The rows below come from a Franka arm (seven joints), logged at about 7 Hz.
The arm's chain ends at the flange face. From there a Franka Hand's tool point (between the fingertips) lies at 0.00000 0.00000 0.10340 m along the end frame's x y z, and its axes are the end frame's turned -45 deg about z.
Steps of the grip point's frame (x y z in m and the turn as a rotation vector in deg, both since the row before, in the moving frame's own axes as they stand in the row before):
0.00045 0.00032 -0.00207 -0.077 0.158 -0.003
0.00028 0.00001 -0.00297 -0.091 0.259 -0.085
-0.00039 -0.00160 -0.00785 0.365 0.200 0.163
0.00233 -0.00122 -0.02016 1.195 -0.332 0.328
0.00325 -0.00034 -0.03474 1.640 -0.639 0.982
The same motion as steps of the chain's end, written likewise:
0.00024 0.00001 -0.00207 0.057 0.166 -0.003
-0.00024 0.00002 -0.00297 0.119 0.247 -0.085
-0.00120 -0.00013 -0.00785 0.400 -0.117 0.163
0.00273 -0.00140 -0.02014 0.610 -1.080 0.328
0.00495 -0.00124 -0.03469 0.708 -1.611 0.982

